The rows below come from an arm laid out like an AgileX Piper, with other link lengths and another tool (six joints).
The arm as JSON. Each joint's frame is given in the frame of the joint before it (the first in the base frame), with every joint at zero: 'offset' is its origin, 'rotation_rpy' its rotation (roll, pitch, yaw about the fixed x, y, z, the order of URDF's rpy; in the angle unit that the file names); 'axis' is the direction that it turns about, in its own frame. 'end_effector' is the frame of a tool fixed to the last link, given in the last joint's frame.
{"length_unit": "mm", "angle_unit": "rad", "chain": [
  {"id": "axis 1", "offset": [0.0, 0.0, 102.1], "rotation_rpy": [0.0, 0.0, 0.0], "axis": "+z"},
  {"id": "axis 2", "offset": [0.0, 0.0, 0.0], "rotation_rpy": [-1.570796, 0.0, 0.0], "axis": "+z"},
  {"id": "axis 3", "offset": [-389.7, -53.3, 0.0], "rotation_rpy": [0.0, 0.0, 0.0], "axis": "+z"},
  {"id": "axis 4", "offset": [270.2, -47.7, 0.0], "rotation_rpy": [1.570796, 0.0, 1.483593], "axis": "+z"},
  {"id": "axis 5", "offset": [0.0, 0.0, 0.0], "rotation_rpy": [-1.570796, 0.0, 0.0], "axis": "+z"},
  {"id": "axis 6", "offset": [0.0, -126.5, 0.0], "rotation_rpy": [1.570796, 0.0, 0.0], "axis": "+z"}
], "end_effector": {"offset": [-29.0, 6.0, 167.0], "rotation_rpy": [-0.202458, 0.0, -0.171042]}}
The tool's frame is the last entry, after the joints.
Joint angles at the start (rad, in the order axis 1, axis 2, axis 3, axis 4, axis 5, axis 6):
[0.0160 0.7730 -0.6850 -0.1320 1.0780 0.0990]
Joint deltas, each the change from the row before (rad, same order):
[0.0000 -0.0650 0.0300 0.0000 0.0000 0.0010]
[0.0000 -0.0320 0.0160 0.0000 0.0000 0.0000]
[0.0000 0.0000 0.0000 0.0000 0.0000 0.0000]
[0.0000 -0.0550 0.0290 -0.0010 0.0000 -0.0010]
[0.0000 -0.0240 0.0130 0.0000 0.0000 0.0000]
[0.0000 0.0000 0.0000 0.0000 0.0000 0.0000]
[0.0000 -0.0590 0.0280 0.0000 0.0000 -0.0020]
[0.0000 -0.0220 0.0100 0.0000 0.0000 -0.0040]
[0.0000 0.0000 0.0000 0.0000 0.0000 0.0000]
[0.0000 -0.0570 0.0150 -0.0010 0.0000 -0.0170]
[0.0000 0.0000 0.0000 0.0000 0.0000 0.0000]
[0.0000 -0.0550 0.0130 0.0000 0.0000 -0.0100]
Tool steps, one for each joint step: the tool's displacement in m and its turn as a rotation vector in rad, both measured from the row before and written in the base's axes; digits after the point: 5 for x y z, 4 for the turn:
[-0.01223 -0.00022 -0.00089 0.0010 -0.0351 -0.0009]
[-0.00607 -0.00010 -0.00136 0.0003 -0.0160 0.0000]
[0.00000 0.00000 0.00000 0.0000 0.0000 0.0000]
[-0.01032 -0.00038 -0.00356 -0.0011 -0.0259 0.0008]
[-0.00439 -0.00007 -0.00194 0.0002 -0.0110 0.0000]
[0.00000 0.00000 0.00000 0.0000 0.0000 0.0000]
[-0.00965 -0.00010 -0.00350 -0.0006 -0.0308 0.0016]
[-0.00338 0.00006 -0.00130 -0.0021 -0.0116 0.0032]
[0.00000 0.00000 0.00000 0.0000 0.0000 0.0000]
[-0.00681 0.00014 0.00130 -0.0105 -0.0402 0.0133]
[0.00000 0.00000 0.00000 0.0000 0.0000 0.0000]
[-0.00616 0.00019 0.00152 -0.0057 -0.0409 0.0077]

